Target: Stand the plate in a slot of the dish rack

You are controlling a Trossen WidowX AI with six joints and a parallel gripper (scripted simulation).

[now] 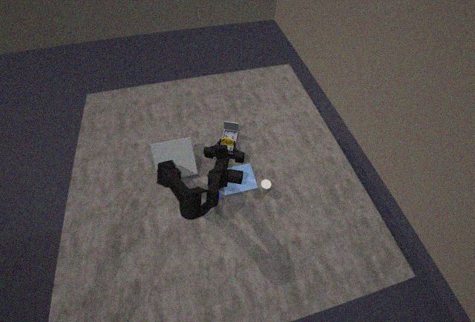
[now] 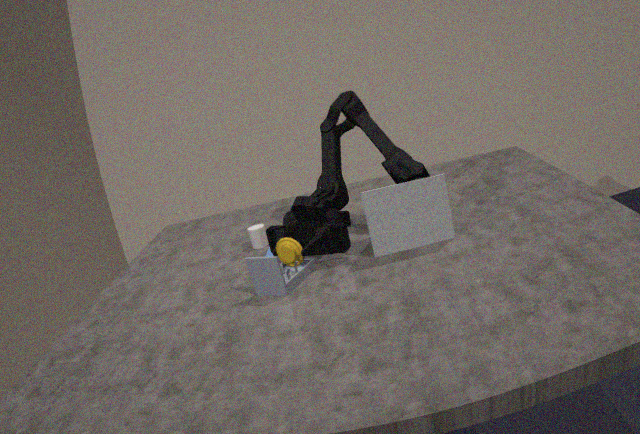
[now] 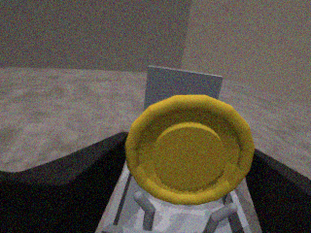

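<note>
Right now my gripper tip is 10 mm to the left of the yellow plate. Round my gripper tip: light blue mat (190 mm to the right, 50 mm below); then blue spoon (210 mm to the right, 100 mm behind, 50 mm below); then grey dish rack (30 mm below, 20 mm to the left, 10 mm ahead).
</note>
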